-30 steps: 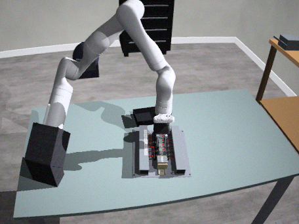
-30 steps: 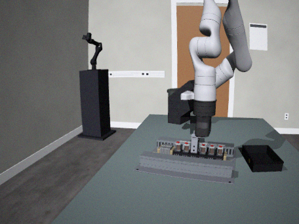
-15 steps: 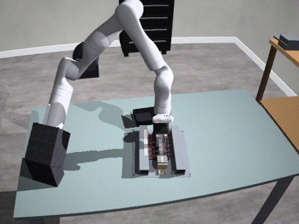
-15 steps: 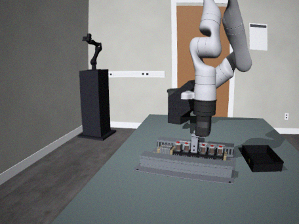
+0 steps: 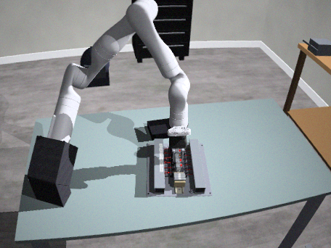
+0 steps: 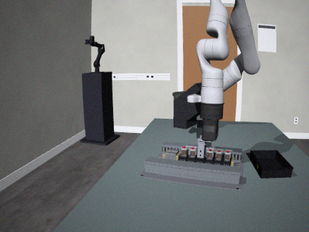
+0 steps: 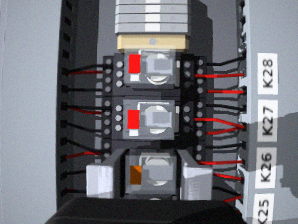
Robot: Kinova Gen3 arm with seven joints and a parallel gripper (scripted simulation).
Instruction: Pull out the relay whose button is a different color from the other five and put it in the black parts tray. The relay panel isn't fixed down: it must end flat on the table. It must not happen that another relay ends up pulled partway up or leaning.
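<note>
Right now the relay is 10 mm below my hand. The rest, counted from my hand: black parts tray 250 mm to the left, 40 mm below, 30 mm behind.
</note>
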